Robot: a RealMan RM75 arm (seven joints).
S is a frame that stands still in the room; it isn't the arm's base.
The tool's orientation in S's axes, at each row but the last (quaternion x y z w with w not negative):
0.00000 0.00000 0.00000 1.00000
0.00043 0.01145 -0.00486 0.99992
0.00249 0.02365 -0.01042 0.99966
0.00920 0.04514 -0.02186 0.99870
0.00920 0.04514 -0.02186 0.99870
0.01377 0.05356 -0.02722 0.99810
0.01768 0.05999 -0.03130 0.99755
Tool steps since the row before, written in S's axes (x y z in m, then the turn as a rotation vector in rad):
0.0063 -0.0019 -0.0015 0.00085 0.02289 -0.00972
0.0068 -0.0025 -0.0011 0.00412 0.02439 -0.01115
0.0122 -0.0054 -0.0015 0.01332 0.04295 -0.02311
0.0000 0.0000 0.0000 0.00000 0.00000 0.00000
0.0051 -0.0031 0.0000 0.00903 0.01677 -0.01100
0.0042 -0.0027 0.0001 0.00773 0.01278 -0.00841
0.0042 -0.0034 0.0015 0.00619 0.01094 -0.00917
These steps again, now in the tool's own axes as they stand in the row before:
0.0063 -0.0019 -0.0015 0.00085 0.02289 -0.00972
0.0068 -0.0024 -0.0009 0.00414 0.02442 -0.01108
0.0124 -0.0051 -0.0009 0.01351 0.04312 -0.02269
0.0000 0.0000 0.0000 0.00000 0.00000 0.00000
0.0052 -0.0029 0.0005 0.00926 0.01697 -0.01048
0.0043 -0.0025 0.0006 0.00790 0.01298 -0.00793
0.0042 -0.0031 0.0021 0.00658 0.01102 -0.00879

